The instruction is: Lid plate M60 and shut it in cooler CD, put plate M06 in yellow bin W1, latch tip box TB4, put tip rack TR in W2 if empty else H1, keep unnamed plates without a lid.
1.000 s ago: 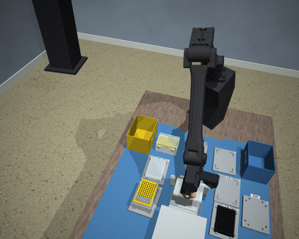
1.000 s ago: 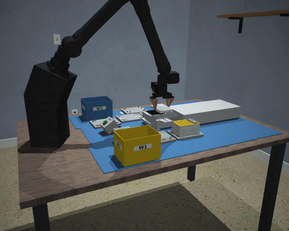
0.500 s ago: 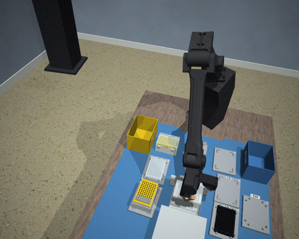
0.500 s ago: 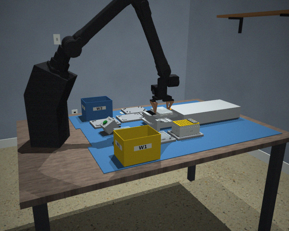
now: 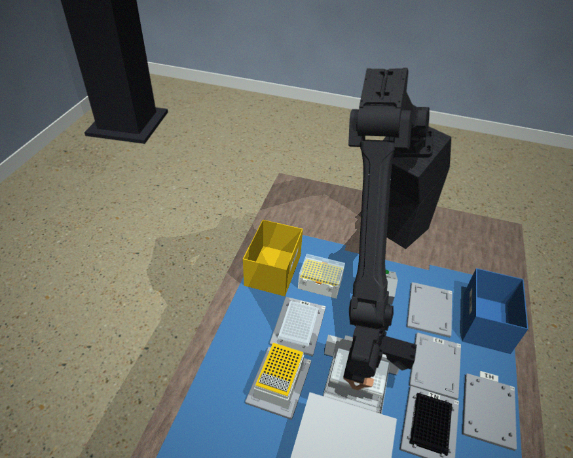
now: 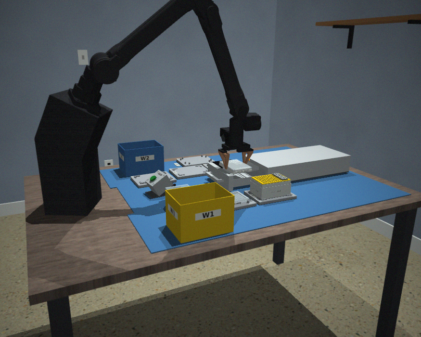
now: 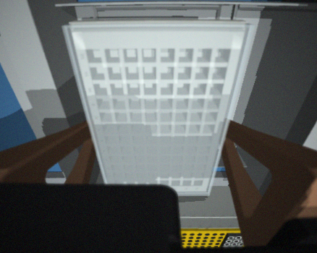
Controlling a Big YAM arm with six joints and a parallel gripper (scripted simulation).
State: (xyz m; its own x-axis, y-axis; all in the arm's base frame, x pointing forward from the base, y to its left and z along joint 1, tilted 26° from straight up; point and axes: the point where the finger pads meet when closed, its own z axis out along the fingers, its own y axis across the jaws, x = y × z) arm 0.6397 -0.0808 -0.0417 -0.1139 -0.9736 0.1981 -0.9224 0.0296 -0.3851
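The cooler drawer lies 30 mm ahead of my hand and 50 mm below it. The rest, counted from my hand: white assay plate (right at my hand); tip rack TR (20 mm ahead, 200 mm to the right, 20 mm below); clear plate lid (right at my hand).
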